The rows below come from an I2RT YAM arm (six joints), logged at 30 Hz.
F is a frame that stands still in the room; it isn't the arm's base.
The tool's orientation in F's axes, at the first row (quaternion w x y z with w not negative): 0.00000, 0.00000, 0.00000, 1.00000
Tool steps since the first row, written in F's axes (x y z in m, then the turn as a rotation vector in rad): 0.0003, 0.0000, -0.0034, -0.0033, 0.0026, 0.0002; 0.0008, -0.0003, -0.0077, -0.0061, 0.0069, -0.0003; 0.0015, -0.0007, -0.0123, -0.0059, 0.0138, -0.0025; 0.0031, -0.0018, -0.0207, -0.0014, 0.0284, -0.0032; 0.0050, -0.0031, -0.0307, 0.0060, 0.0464, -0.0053; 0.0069, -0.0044, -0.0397, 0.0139, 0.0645, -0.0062; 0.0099, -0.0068, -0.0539, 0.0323, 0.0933, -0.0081; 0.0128, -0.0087, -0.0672, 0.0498, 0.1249, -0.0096; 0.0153, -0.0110, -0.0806, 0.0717, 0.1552, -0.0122; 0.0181, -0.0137, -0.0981, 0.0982, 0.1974, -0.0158; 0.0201, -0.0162, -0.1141, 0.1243, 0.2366, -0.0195; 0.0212, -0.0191, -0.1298, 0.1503, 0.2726, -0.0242; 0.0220, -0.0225, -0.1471, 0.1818, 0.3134, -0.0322
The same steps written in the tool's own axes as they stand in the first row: -0.0003, 0.0000, -0.0034, 0.0033, -0.0026, 0.0002; -0.0008, 0.0003, -0.0077, 0.0061, -0.0069, -0.0003; -0.0015, 0.0007, -0.0123, 0.0059, -0.0138, -0.0025; -0.0031, 0.0018, -0.0207, 0.0014, -0.0284, -0.0032; -0.0050, 0.0031, -0.0307, -0.0060, -0.0464, -0.0053; -0.0069, 0.0044, -0.0397, -0.0139, -0.0645, -0.0062; -0.0099, 0.0068, -0.0539, -0.0323, -0.0933, -0.0081; -0.0128, 0.0087, -0.0672, -0.0498, -0.1249, -0.0096; -0.0153, 0.0110, -0.0806, -0.0717, -0.1552, -0.0122; -0.0181, 0.0137, -0.0981, -0.0982, -0.1974, -0.0158; -0.0201, 0.0162, -0.1141, -0.1243, -0.2366, -0.0195; -0.0212, 0.0191, -0.1298, -0.1503, -0.2726, -0.0242; -0.0220, 0.0225, -0.1471, -0.1818, -0.3134, -0.0322
